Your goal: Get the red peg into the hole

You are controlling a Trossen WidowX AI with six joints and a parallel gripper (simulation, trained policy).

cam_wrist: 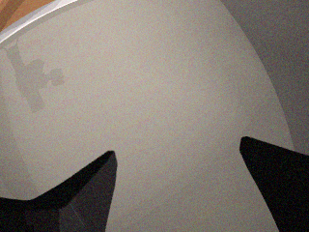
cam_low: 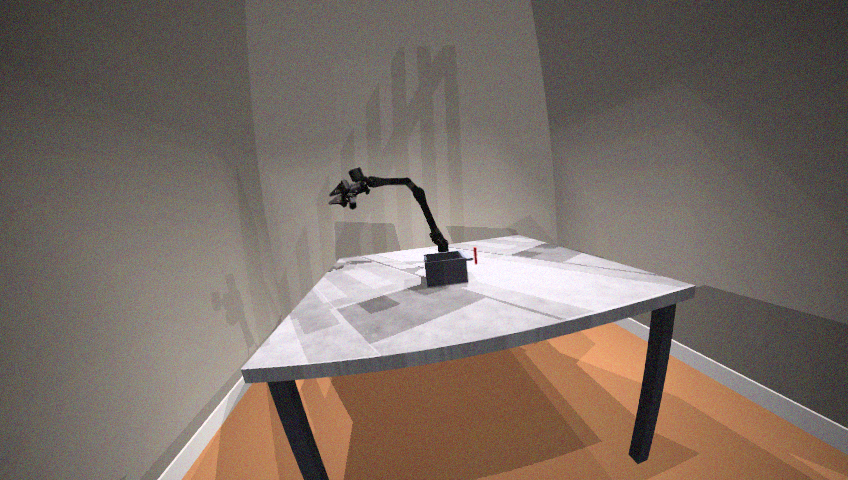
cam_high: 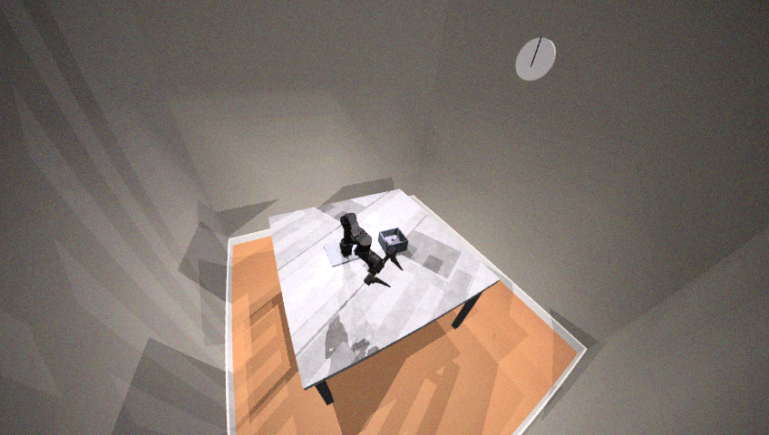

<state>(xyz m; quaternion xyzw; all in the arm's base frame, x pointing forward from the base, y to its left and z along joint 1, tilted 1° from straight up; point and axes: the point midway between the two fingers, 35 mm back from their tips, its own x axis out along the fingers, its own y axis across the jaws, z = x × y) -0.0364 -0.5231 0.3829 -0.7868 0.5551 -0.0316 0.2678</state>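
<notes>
Now: the red peg 20 cm ahead of my gripper tip, 66 cm to the left of it and 35 cm below it. Round my gripper tip: light plate (35 cm ahead, 47 cm to the left, 35 cm below); dark box (35 cm ahead, 47 cm to the left, 37 cm below).
</notes>
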